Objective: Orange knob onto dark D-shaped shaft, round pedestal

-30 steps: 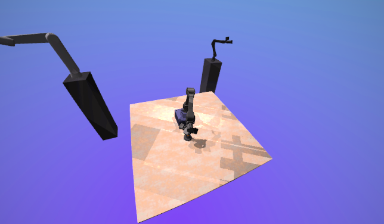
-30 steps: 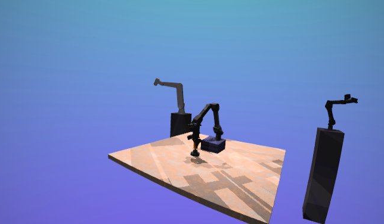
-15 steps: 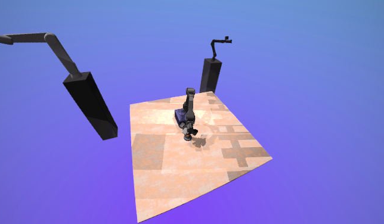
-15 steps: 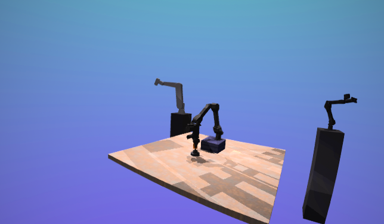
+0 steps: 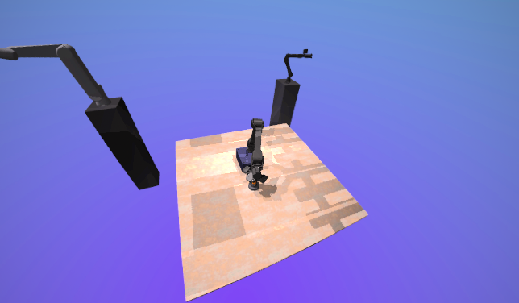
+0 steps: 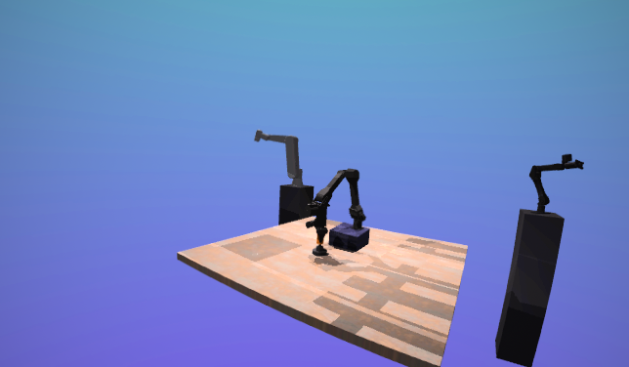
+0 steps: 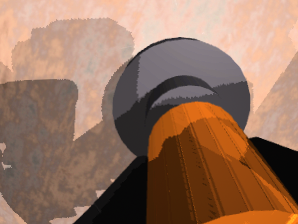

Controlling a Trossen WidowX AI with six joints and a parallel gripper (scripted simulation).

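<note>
Now: the orange knob 20 mm above my gripper tip. From my gripper tip the other things lie so: round pedestal (40 mm below).
</note>
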